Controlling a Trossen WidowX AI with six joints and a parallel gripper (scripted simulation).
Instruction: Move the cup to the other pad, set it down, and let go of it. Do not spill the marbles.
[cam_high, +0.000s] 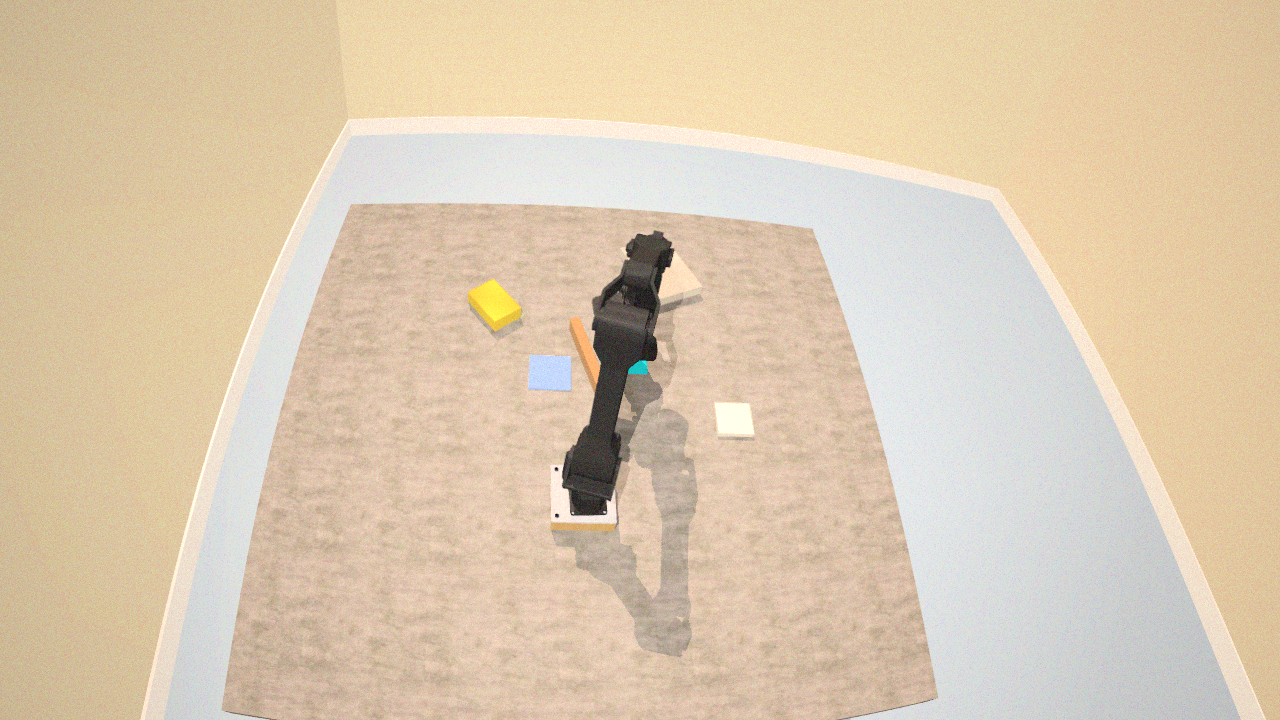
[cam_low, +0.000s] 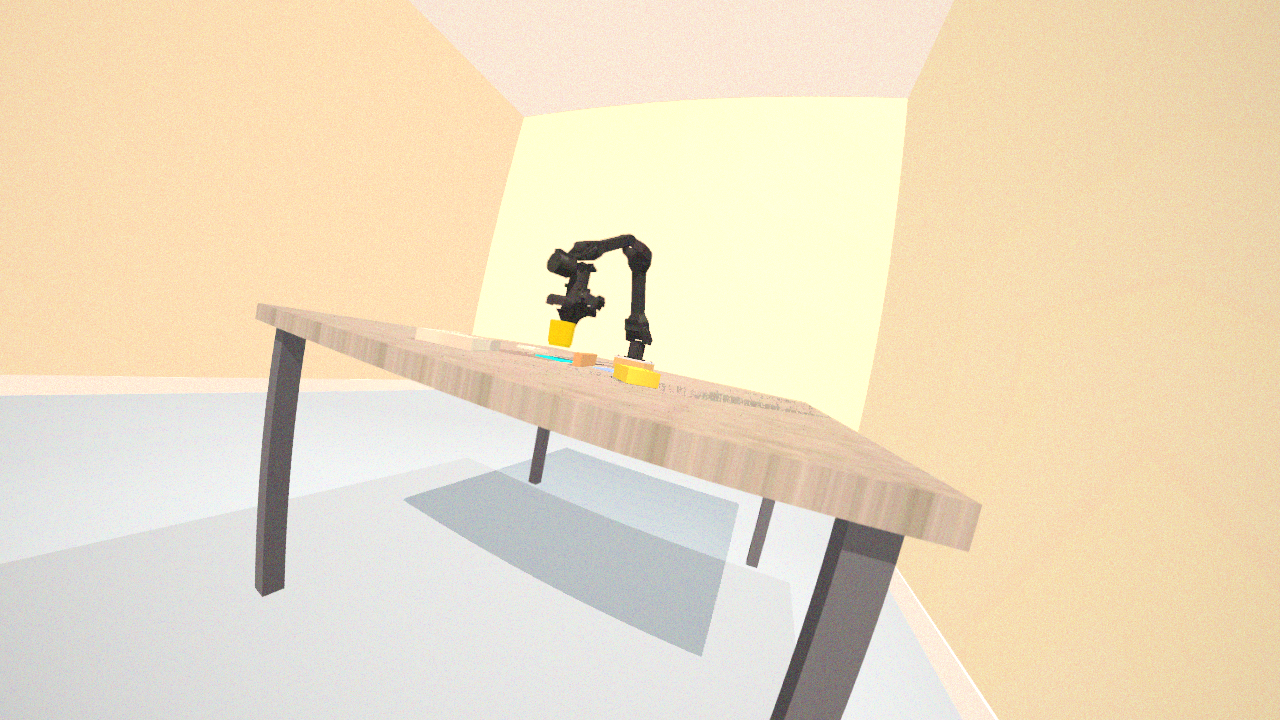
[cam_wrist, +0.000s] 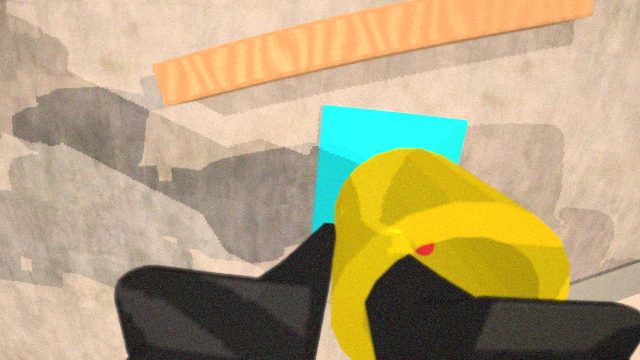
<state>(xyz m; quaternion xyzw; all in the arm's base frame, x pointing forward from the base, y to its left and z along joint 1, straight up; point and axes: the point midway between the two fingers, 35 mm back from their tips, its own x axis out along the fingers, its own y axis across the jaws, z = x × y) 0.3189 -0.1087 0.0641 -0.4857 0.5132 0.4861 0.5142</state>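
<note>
My gripper tip is now 8 cm above the bright cyan pad and 3 cm short of it. Also, from my gripper tip: yellow cup: 2 cm ahead; pale blue pad: 16 cm to the left, 8 cm below, 1 cm behind; white block: 20 cm to the right, 14 cm behind, 7 cm below.
</note>
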